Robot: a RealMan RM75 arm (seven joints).
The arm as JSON. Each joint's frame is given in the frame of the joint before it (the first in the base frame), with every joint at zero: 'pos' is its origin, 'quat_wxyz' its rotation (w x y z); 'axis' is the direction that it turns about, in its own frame. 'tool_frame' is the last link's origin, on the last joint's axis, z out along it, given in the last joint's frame.
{
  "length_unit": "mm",
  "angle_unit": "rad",
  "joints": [
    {
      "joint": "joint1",
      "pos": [
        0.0,
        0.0,
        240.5
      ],
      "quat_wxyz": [
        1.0,
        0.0,
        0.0,
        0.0
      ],
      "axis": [
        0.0,
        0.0,
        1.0
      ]
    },
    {
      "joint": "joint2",
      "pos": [
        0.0,
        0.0,
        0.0
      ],
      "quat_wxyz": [
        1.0,
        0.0,
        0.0,
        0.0
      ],
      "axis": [
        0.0,
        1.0,
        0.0
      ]
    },
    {
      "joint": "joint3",
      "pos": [
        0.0,
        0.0,
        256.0
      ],
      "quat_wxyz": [
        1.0,
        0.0,
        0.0,
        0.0
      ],
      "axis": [
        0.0,
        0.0,
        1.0
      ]
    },
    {
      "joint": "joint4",
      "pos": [
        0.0,
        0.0,
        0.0
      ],
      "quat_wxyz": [
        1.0,
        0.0,
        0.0,
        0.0
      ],
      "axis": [
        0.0,
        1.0,
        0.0
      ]
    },
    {
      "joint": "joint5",
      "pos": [
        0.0,
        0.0,
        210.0
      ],
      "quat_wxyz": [
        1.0,
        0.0,
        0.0,
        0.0
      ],
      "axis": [
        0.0,
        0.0,
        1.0
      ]
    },
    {
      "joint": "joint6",
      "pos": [
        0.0,
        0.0,
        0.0
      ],
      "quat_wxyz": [
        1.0,
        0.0,
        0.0,
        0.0
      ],
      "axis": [
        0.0,
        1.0,
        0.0
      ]
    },
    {
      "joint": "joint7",
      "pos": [
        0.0,
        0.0,
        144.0
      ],
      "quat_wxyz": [
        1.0,
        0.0,
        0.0,
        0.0
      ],
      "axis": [
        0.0,
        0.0,
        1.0
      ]
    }
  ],
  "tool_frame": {
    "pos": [
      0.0,
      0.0,
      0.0
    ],
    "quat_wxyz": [
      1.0,
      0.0,
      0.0,
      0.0
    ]
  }
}
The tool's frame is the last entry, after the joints.
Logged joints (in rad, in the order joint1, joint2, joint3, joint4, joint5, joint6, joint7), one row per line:
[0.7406, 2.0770, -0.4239, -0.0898, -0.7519, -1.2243, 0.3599]
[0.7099, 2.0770, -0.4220, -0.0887, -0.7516, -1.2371, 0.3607]
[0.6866, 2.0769, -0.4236, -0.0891, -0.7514, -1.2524, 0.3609]
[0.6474, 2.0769, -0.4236, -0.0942, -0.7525, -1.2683, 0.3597]
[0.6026, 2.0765, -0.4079, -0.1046, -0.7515, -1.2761, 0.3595]
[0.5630, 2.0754, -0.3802, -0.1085, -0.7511, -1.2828, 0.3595]
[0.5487, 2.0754, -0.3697, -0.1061, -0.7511, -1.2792, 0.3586]
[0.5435, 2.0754, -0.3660, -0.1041, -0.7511, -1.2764, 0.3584]
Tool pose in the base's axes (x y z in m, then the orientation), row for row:
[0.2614, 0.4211, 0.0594, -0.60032, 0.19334, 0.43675, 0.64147]
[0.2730, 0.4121, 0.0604, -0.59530, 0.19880, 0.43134, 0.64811]
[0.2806, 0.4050, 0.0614, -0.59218, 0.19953, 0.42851, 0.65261]
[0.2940, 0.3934, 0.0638, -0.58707, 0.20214, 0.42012, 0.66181]
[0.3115, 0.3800, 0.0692, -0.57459, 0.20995, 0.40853, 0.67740]
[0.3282, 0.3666, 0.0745, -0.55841, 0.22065, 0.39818, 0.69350]
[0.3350, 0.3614, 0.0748, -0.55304, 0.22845, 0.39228, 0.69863]
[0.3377, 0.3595, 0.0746, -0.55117, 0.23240, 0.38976, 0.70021]
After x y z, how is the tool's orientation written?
As a quaternion, x y z w.
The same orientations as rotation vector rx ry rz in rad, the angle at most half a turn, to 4 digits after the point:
[-1.3685, 0.4407, 0.9956]
[-1.3534, 0.4520, 0.9807]
[-1.3439, 0.4528, 0.9725]
[-1.3275, 0.4571, 0.9500]
[-1.2913, 0.4718, 0.9181]
[-1.2470, 0.4928, 0.8892]
[-1.2326, 0.5092, 0.8743]
[-1.2277, 0.5176, 0.8681]

